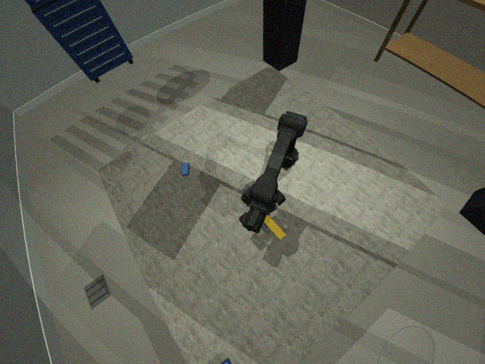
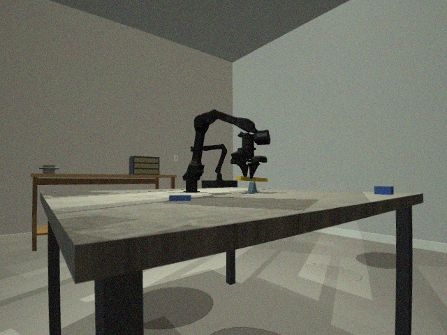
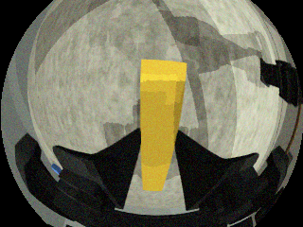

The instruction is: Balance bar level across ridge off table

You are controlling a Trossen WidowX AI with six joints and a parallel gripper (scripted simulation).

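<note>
The yellow bar lies 3 cm to the left of my gripper tip. Round my gripper tip: flat blue block: 15 cm ahead, 44 cm to the right, 6 cm below.
</note>
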